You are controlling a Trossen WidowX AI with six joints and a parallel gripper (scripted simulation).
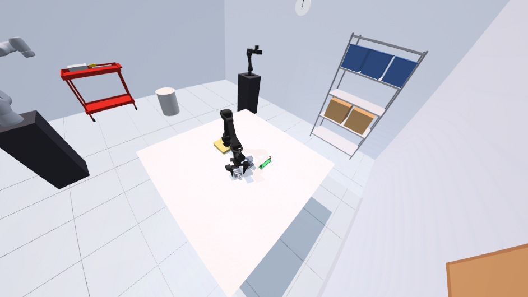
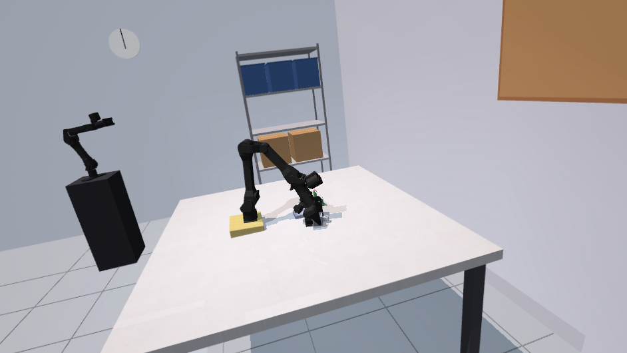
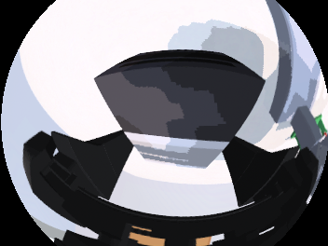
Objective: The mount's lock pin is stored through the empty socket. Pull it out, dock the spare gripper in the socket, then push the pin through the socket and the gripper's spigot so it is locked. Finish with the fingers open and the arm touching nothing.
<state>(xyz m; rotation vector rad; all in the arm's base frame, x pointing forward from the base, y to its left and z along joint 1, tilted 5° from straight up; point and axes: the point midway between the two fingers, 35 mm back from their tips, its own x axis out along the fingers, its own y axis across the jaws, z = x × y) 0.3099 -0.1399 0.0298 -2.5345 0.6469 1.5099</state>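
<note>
Right now the grey mount is 30 mm behind my gripper tip, 140 mm to the left of it and 40 mm above it. Also, from my gripper tip: green cradle (60 mm ahead, 260 mm to the left, 10 mm above); then spare gripper (20 mm behind, 10 mm to the left, 10 mm above).
</note>
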